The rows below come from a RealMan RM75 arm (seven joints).
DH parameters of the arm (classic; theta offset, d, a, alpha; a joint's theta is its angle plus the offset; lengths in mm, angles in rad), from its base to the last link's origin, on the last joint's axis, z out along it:
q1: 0 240.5 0 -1.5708
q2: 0 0 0 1.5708
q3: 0 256 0 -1.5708
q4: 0 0 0 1.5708
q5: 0 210 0 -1.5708
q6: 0 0 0 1.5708
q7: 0 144 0 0
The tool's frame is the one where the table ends.
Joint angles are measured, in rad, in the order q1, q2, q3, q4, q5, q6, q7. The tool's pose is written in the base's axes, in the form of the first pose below.
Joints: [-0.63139 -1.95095 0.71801 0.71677 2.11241 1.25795 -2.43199]
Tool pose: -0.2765 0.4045 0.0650 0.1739 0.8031 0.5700 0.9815 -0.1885 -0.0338
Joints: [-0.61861 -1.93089 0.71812 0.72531 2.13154 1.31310 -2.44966]
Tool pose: -0.2817 0.3969 0.0716 0.1710 0.8268 0.5358 0.9827 -0.1824 -0.0322
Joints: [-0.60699 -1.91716 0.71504 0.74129 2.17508 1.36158 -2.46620]
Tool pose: -0.2883 0.3890 0.0768 0.1749 0.8511 0.4950 0.9837 -0.1722 -0.0514
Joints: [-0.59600 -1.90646 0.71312 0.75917 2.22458 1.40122 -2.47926]
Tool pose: -0.2955 0.3814 0.0815 0.1800 0.8724 0.4544 0.9837 -0.1607 -0.0811
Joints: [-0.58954 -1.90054 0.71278 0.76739 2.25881 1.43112 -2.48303]
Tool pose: -0.3001 0.3754 0.0832 0.1836 0.8886 0.4204 0.9827 -0.1560 -0.0993
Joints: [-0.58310 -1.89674 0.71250 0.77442 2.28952 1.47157 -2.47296]
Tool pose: -0.3035 0.3680 0.0834 0.1962 0.9050 0.3774 0.9798 -0.1659 -0.1115
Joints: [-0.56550 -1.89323 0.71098 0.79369 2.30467 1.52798 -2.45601]
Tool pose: -0.3067 0.3574 0.0857 0.2105 0.9179 0.3365 0.9768 -0.1835 -0.1106
